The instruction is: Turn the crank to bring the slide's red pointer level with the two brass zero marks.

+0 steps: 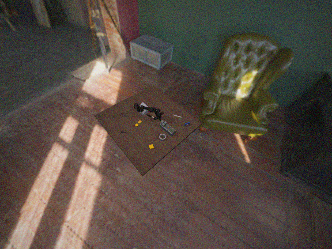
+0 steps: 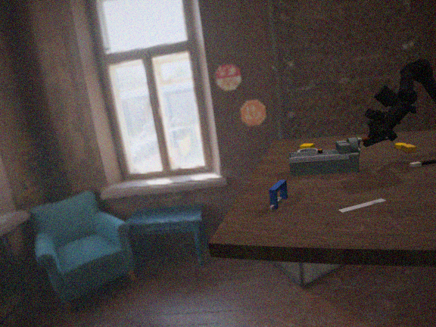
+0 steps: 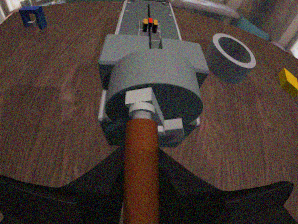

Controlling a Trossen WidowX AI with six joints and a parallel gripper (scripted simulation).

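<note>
Now: gripper tip 170 mm short of the red pointer, 30 mm to the right of it and 10 mm above it. Round my gripper tip: blue u-shaped piece 260 mm ahead, 370 mm to the left, 60 mm below; white strip 20 mm ahead, 350 mm to the left, 90 mm below; crank handle 20 mm behind, 20 mm above.
</note>
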